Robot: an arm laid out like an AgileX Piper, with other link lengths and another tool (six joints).
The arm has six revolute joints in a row. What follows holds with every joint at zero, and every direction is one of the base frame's.
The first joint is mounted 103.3 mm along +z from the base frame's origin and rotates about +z.
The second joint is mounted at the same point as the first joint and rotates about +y.
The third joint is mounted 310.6 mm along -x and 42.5 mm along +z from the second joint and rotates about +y.
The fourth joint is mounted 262.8 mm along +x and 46.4 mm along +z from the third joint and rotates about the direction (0.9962, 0, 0.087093).
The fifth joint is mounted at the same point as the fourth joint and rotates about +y.
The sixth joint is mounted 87.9 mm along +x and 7.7 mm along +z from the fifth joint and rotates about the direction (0.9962, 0, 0.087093).
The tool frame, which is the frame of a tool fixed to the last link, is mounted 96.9 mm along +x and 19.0 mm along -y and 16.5 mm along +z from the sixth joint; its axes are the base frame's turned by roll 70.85, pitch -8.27 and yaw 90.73 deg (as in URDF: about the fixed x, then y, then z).
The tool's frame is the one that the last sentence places.
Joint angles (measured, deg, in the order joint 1, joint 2, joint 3, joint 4, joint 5, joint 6), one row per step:
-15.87 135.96 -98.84 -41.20 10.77 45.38
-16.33 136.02 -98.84 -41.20 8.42 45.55
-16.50 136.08 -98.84 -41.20 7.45 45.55
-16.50 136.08 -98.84 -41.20 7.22 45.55
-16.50 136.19 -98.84 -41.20 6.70 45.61
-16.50 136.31 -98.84 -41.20 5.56 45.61
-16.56 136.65 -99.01 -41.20 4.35 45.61
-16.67 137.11 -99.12 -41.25 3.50 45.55
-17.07 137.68 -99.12 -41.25 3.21 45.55
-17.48 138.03 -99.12 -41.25 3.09 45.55
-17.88 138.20 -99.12 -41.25 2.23 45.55
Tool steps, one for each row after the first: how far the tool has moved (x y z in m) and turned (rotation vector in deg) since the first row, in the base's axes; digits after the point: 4 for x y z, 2 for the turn. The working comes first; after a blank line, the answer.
Tool pose at each row, in the base's axes (x y z in m, rotation vector in deg; the steps are taken from these numbers as rounded here):
0.5980 -0.2140 0.0541 106.12 57.62 42.83
0.6017 -0.2153 0.0573 105.15 57.04 45.19
0.6032 -0.2156 0.0583 104.72 56.91 46.12
0.6038 -0.2153 0.0587 104.59 56.90 46.37
0.6048 -0.2144 0.0584 104.42 56.90 46.90
0.6073 -0.2126 0.0591 103.87 56.96 48.08
0.6101 -0.2115 0.0586 103.33 56.98 49.27
0.6116 -0.2114 0.0558 103.08 57.15 49.89
0.6103 -0.2150 0.0499 103.52 57.05 49.62
0.6087 -0.2191 0.0461 103.88 56.83 49.29
0.6089 -0.2220 0.0458 103.66 56.51 49.89

0.0037 -0.0013 0.0032 0.43 -1.93 0.75
0.0052 -0.0016 0.0042 0.57 -2.66 1.12
0.0058 -0.0013 0.0046 0.60 -2.85 1.24
0.0068 -0.0004 0.0043 0.74 -3.19 1.49
0.0093 0.0014 0.0050 0.93 -4.01 2.13
0.0121 0.0025 0.0045 1.13 -4.84 2.74
0.0136 0.0026 0.0017 1.27 -5.17 3.16
0.0123 -0.0010 -0.0042 1.47 -4.88 2.91
0.0107 -0.0051 -0.0080 1.58 -4.65 2.56
0.0109 -0.0080 -0.0083 1.72 -5.20 2.63

